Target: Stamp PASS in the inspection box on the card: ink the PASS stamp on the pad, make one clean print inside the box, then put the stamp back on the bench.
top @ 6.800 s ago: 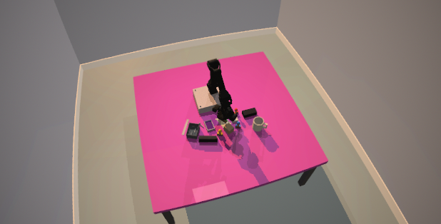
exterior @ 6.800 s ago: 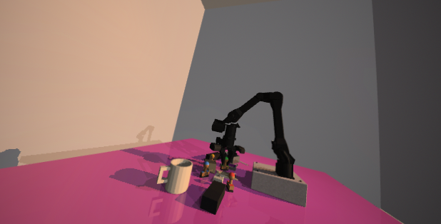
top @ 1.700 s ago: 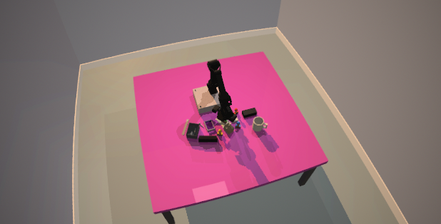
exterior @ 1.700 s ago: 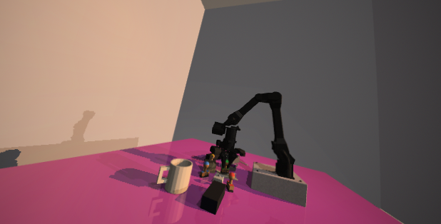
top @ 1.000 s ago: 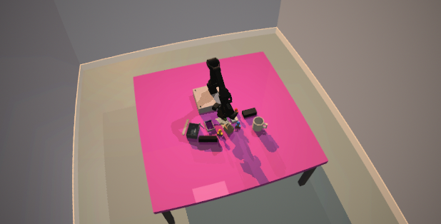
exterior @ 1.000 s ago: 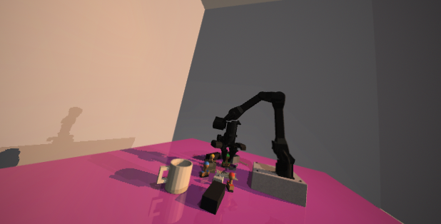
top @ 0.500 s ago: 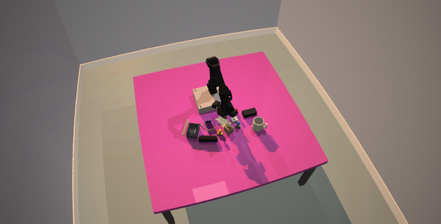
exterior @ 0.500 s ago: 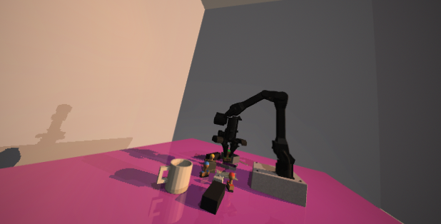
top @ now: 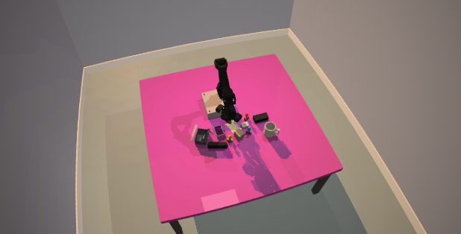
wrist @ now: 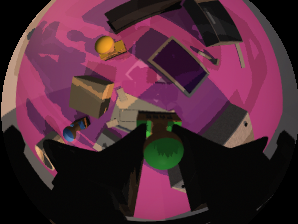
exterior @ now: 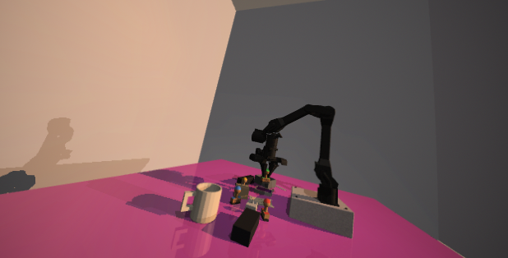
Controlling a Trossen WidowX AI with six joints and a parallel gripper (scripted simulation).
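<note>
Right now the purple ink pad is 10 mm ahead of my gripper tip, 80 mm to the right of it and 90 mm below it. Round my gripper tip: white card (40 mm to the left, 100 mm below); tan block (90 mm ahead, 50 mm to the left, 70 mm below); green-knobbed stamp (right at my gripper tip).
</note>
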